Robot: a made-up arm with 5 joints.
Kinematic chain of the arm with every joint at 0, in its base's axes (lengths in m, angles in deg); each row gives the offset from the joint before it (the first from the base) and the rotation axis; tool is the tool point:
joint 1: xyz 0 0 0.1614 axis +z
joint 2: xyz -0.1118 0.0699 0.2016 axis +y
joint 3: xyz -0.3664 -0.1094 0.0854 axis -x
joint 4: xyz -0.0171 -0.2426 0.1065 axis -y
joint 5: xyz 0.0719 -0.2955 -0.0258 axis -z
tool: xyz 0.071 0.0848 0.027
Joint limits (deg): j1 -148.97..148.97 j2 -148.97..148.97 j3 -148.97..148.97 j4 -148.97..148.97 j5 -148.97..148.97
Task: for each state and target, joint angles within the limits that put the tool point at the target. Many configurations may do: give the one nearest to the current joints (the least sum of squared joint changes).
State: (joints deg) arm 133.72 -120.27 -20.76 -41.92 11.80
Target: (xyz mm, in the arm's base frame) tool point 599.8 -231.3 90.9
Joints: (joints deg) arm 110.02 -96.31 29.22 -35.24 36.41
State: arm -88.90 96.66 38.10 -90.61 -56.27
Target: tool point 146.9 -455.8 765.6
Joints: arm -51.03 88.22 59.48 -83.71 -101.62
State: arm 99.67 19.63 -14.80 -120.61 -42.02
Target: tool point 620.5 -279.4 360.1
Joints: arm 115.98 11.10 -28.73 -108.16 -43.03
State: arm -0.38 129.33 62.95 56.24 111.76
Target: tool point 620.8 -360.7 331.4
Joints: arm -9.99 115.77 53.77 54.74 112.26
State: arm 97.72 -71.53 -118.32 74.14 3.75
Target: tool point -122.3 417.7 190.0
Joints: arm 105.62 -109.48 -123.87 76.15 16.02
